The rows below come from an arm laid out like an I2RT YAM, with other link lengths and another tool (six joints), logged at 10 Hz.
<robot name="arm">
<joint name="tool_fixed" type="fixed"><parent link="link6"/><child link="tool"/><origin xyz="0.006 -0.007 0.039" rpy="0 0.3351 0.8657"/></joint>
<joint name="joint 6" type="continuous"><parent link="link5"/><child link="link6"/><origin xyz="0.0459 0 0.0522" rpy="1.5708 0 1.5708"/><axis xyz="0 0 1"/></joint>
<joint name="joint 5" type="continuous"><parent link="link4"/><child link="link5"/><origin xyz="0.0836 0.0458 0.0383" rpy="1.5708 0 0"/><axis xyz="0 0 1"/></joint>
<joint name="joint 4" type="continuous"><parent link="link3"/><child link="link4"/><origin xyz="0.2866 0.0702 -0.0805" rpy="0 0 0"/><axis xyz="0 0 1"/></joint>
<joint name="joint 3" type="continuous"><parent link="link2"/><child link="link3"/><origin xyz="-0.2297 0 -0.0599" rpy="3.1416 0 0"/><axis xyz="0 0 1"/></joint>
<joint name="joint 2" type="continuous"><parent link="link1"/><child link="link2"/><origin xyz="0.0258 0.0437 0.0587" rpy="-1.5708 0 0"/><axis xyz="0 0 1"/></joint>
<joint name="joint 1" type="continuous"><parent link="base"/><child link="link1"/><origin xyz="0 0 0.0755" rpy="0 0 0"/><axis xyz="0 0 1"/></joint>
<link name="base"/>
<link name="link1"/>
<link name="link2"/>
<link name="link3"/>
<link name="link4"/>
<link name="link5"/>
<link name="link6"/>
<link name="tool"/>
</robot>
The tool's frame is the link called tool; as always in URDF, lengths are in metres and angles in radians. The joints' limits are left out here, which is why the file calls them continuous.
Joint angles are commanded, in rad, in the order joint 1, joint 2, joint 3, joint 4, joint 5, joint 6. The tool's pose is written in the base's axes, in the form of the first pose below.
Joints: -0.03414, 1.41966, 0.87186, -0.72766, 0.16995, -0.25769
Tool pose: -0.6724 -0.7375 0.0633 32.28; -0.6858 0.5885 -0.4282 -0.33; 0.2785 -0.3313 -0.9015 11.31; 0 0 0 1
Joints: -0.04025, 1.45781, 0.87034, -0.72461, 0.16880, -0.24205
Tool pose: -0.6767 -0.7358 0.0240 32.18; -0.6738 0.6058 -0.4231 -0.53; 0.2968 -0.3025 -0.9057 10.14; 0 0 0 1
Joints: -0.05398, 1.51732, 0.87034, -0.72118, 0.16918, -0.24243
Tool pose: -0.6681 -0.7434 -0.0325 31.98; -0.6654 0.6164 -0.4211 -0.97; 0.3331 -0.2597 -0.9064 8.40; 0 0 0 1
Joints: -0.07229, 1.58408, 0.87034, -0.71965, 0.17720, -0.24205
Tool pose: -0.6579 -0.7464 -0.1002 31.57; -0.6508 0.6304 -0.4231 -1.59; 0.3790 -0.2132 -0.9005 6.47; 0 0 0 1
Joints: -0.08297, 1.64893, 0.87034, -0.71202, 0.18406, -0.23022
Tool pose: -0.6507 -0.7424 -0.1595 31.16; -0.6352 0.6473 -0.4213 -1.96; 0.4160 -0.1728 -0.8928 4.63; 0 0 0 1
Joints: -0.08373, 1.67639, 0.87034, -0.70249, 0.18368, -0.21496
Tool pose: -0.6543 -0.7346 -0.1795 31.06; -0.6261 0.6593 -0.4162 -1.98; 0.4241 -0.1599 -0.8914 3.86; 0 0 0 1
